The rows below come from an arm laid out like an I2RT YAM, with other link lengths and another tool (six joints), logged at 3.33 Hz.
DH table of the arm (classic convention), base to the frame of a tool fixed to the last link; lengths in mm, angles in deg. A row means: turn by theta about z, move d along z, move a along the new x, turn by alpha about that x. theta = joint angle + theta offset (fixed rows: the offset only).
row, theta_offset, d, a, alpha
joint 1, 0.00, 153.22, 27.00, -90.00
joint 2, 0.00, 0.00, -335.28, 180.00
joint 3, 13.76, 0.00, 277.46, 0.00
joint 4, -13.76, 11.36, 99.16, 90.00
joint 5, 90.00, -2.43, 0.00, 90.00
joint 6, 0.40, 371.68, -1.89, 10.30
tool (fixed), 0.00, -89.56, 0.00, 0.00
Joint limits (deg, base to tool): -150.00..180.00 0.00..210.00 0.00..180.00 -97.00..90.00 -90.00..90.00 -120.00..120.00
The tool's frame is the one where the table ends.
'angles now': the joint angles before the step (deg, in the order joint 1, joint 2, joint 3, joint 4, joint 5, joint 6). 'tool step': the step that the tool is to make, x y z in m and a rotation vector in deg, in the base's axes. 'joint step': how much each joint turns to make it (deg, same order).
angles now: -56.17, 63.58, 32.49, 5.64, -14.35, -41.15
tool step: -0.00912, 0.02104, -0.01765, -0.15, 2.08, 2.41
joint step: -0.47, -3.10, -3.08, -1.84, -1.78, -3.01
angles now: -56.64, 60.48, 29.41, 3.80, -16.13, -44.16
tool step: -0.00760, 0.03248, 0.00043, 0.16, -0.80, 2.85
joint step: -0.64, -6.82, -2.58, -4.24, -3.45, -0.97
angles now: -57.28, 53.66, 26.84, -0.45, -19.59, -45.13
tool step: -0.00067, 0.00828, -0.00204, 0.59, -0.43, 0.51
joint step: 0.07, -1.40, -0.74, -0.78, -0.70, 0.43
